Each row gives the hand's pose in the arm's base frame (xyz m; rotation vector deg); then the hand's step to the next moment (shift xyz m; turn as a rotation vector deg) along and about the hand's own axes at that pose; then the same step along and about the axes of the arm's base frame.
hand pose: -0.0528 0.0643 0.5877 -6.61 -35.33 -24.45
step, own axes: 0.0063 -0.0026 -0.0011 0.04 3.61 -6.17
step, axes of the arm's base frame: 0.0041 -0.0048 0.0027 4.85 1.84 -4.91
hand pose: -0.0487 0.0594 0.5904 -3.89 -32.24 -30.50
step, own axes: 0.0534 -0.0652 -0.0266 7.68 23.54 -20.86
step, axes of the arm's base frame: 0.0187 -0.0864 0.0002 27.46 12.52 -11.73
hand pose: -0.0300 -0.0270 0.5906 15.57 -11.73 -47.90
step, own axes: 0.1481 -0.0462 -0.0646 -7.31 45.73 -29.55
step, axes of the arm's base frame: 0.0828 -0.1309 -0.0651 35.67 39.35 -14.02
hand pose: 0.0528 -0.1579 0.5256 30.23 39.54 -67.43
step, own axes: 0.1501 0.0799 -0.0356 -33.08 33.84 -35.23
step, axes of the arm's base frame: 0.1022 -0.0480 -0.1321 17.40 56.37 0.61
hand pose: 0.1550 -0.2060 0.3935 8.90 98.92 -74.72
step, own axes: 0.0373 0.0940 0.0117 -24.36 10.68 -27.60
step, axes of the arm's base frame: 0.0413 0.0155 -0.0918 3.49 36.77 10.25
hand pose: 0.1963 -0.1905 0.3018 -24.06 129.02 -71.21
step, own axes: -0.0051 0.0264 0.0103 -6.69 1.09 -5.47
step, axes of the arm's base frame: 0.0097 0.0095 -0.0254 2.22 7.68 3.46
